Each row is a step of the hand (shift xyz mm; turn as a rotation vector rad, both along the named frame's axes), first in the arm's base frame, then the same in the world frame.
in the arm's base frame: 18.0 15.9 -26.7 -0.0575 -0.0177 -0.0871
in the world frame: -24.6 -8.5 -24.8 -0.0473 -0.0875 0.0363
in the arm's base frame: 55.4 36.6 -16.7 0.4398 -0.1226 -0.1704
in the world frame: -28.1 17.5 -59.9 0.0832 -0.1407 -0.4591
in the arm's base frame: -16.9 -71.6 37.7 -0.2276 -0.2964 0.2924
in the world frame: 75.3 -16.5 29.8 0.3604 0.0145 0.3083
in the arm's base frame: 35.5 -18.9 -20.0 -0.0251 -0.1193 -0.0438
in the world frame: 10.2 -21.7 -38.0 0.0645 -0.1103 0.0214
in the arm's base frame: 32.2 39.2 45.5 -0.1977 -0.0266 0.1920
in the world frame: 1.4 64.2 -22.9 0.0941 0.1039 0.2387
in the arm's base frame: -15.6 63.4 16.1 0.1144 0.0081 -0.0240
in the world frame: -44.0 48.6 15.0 0.0016 0.0035 -0.1171
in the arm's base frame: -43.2 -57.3 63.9 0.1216 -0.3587 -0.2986
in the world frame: 74.1 8.7 60.6 0.1354 -0.4321 -0.1662
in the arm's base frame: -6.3 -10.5 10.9 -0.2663 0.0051 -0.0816
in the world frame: 13.4 1.2 9.3 -0.1023 -0.1010 0.2386
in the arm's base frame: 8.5 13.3 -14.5 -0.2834 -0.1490 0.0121
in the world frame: -17.3 -2.0 -12.5 0.0709 -0.1237 0.2869
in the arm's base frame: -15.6 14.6 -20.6 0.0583 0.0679 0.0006
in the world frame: -26.5 -9.6 9.3 -0.0423 0.0504 -0.0606
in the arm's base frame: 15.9 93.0 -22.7 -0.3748 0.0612 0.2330
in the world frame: -83.9 41.0 -26.6 0.0142 0.1623 0.4147
